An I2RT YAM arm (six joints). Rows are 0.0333 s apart.
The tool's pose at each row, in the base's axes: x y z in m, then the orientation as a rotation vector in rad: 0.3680, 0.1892, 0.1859, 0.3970, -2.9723, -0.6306; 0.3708, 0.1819, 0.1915, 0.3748, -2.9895, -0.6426; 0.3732, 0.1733, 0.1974, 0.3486, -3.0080, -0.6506; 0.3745, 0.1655, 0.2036, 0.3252, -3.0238, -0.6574; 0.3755, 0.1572, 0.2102, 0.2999, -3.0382, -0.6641; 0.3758, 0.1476, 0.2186, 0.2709, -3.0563, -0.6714; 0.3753, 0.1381, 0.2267, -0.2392, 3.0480, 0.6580; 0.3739, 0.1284, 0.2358, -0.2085, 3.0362, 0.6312; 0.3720, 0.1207, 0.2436, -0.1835, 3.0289, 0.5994; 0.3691, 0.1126, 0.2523, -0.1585, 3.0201, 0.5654; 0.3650, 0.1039, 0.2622, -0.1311, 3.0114, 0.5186; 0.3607, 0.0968, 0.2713, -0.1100, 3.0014, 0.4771
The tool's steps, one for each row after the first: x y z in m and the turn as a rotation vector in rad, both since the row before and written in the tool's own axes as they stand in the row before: -0.0006, -0.0048, -0.0083, -0.0037, -0.0199, 0.0118; -0.0001, -0.0057, -0.0091, -0.0011, -0.0203, 0.0143; 0.0005, -0.0046, -0.0089, -0.0009, -0.0175, 0.0127; 0.0007, -0.0048, -0.0095, -0.0011, -0.0164, 0.0139; 0.0013, -0.0051, -0.0116, -0.0007, -0.0204, 0.0155; 0.0018, -0.0050, -0.0113, 0.0085, -0.0181, 0.0161; 0.0024, -0.0048, -0.0123, 0.0168, -0.0216, 0.0145; 0.0024, -0.0037, -0.0102, 0.0204, -0.0165, 0.0121; 0.0031, -0.0038, -0.0112, 0.0219, -0.0178, 0.0119; 0.0040, -0.0041, -0.0126, 0.0305, -0.0193, 0.0130; 0.0039, -0.0032, -0.0112, 0.0270, -0.0182, 0.0093
